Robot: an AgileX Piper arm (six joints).
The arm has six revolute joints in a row. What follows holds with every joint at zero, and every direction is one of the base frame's. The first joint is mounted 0.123 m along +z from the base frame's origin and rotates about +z. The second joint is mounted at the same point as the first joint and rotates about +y. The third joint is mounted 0.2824 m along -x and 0.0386 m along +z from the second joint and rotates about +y. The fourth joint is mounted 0.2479 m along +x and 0.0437 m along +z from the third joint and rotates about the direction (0.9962, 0, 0.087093). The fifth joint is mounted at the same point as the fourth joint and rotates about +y. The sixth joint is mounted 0.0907 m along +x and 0.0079 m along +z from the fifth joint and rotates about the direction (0.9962, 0, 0.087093). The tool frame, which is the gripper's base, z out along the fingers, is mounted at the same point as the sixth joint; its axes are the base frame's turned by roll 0, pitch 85.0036 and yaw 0 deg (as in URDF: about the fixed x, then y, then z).
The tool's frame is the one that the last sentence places.
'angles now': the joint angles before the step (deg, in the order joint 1, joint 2, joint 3, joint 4, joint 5, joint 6). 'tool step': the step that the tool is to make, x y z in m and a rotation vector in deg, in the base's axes. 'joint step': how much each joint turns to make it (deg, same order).
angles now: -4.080 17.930 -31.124 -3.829 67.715 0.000
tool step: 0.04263 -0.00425 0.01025 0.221 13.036 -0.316
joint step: 0.001 16.387 -5.441 -0.758 2.079 0.001
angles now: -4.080 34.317 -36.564 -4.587 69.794 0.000
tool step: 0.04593 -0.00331 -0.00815 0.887 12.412 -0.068
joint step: 0.002 15.483 -3.888 0.000 0.852 0.002
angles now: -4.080 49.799 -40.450 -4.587 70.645 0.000
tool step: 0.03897 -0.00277 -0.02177 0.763 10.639 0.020
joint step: -0.001 13.356 -2.441 0.001 -0.250 -0.001
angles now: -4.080 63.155 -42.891 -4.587 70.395 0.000
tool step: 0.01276 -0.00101 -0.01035 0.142 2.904 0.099
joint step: -0.002 4.400 -0.564 -0.091 -0.932 -0.002
